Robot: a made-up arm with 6 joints.
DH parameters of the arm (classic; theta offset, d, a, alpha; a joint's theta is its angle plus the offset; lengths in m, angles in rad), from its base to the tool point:
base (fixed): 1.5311 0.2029 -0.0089 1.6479
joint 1: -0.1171 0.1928 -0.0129 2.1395
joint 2: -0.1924 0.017 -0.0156 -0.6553
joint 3: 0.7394 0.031 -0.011 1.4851
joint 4: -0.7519 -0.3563 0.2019 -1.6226
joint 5: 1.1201 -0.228 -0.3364 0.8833
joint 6: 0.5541 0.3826 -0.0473 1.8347
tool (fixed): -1.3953 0.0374 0 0
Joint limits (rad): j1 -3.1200..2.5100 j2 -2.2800..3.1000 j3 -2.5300..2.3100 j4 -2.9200..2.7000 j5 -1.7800..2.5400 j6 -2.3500..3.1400
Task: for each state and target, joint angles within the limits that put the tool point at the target. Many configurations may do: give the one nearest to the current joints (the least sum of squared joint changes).
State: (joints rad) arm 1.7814 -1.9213 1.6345 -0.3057 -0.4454 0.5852
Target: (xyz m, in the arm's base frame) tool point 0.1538 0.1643 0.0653
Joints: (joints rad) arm 1.4609 -2.0529 1.2759 0.3119 -1.2639 0.6059
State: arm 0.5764 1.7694 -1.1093 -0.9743 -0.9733 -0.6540
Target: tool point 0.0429 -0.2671 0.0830
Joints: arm 0.2902 1.9853 -0.9859 -0.7396 -1.3002 -0.6449
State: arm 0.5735 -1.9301 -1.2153 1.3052 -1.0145 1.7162
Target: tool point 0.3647 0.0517 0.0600
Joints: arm 0.0664 -1.5522 -0.2586 0.8167 -1.3971 1.7041
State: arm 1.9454 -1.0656 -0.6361 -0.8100 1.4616 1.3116
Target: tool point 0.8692 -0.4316 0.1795
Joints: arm 1.6748 -1.2707 -0.5163 -1.1714 1.8692 1.2361
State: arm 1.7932 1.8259 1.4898 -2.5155 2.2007 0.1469
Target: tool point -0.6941 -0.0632 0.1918
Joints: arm 1.8780 1.2768 1.0843 -2.6238 2.5400 0.6108
